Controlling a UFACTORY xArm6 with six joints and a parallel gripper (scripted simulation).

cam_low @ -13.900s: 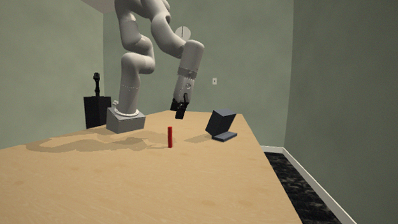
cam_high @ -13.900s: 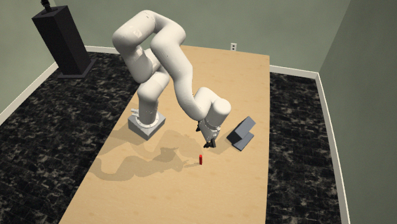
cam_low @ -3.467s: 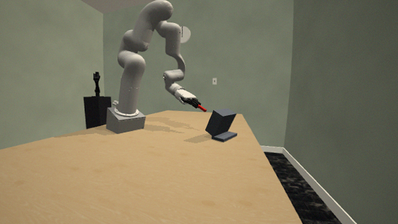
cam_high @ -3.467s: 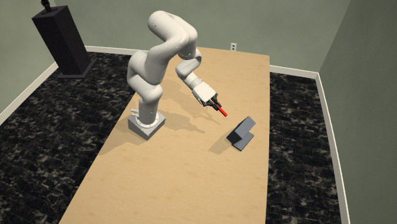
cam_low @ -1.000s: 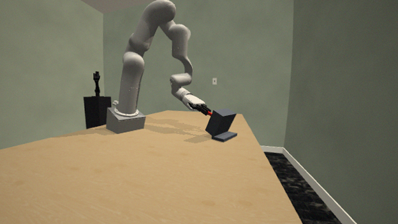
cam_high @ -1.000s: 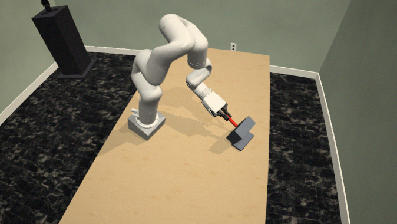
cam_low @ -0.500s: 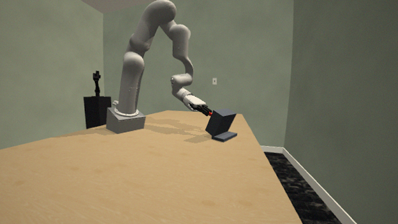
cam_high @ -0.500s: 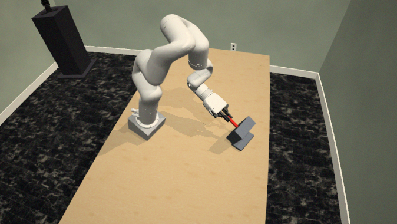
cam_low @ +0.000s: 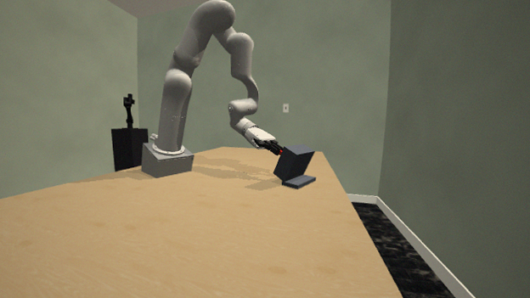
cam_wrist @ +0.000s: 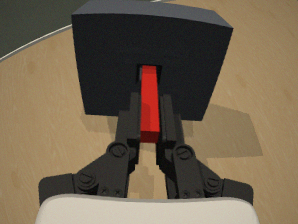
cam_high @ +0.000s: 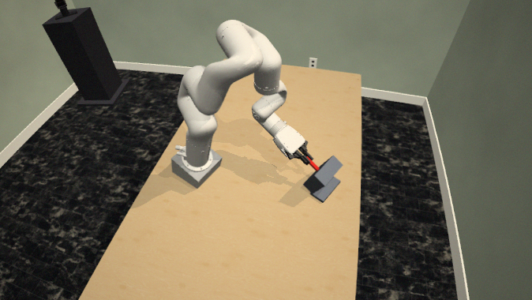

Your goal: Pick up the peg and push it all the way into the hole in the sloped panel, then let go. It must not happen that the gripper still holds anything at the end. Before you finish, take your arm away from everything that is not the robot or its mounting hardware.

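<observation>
My gripper is now 90 mm short of the flat base, 70 mm to the left of it and 100 mm above it. Round my hand: red peg: 20 mm ahead, 20 mm to the right, 10 mm below.
</observation>
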